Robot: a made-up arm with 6 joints. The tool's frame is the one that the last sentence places.
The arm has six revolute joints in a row. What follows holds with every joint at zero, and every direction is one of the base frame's.
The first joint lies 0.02 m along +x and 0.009 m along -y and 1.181 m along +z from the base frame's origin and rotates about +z.
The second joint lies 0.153 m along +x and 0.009 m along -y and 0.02 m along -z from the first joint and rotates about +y.
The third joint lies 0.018 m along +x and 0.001 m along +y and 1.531 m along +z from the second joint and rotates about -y.
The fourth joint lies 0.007 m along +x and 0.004 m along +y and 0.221 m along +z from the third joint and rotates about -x.
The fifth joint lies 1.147 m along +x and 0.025 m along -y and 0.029 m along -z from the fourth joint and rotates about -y.
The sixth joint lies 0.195 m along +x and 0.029 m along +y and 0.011 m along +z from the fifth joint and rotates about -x.
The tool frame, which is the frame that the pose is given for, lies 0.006 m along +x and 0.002 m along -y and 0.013 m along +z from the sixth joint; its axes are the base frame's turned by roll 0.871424, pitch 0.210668 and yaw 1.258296 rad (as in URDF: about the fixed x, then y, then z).
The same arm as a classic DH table. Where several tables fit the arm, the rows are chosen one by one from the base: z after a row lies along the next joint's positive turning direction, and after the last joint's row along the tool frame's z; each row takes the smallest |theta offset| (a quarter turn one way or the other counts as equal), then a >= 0, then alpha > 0; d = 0 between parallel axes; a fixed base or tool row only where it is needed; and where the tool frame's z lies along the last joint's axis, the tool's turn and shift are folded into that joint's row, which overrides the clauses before.
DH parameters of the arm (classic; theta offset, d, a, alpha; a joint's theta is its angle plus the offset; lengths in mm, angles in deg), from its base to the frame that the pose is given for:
base (fixed): -24.23 0 21.9 0
joint 1: 24.23 1161 153 -90
joint 2: -89.33 0 1531.1 180
joint 3: 0.67 4 221 -90
joint 4: 0 -1154 -29 90
joint 5: 0 -4 11 -90
joint 6: 80.34 -185.2 0.2 140.32
tool (fixed): -28.09 20.6 0 0

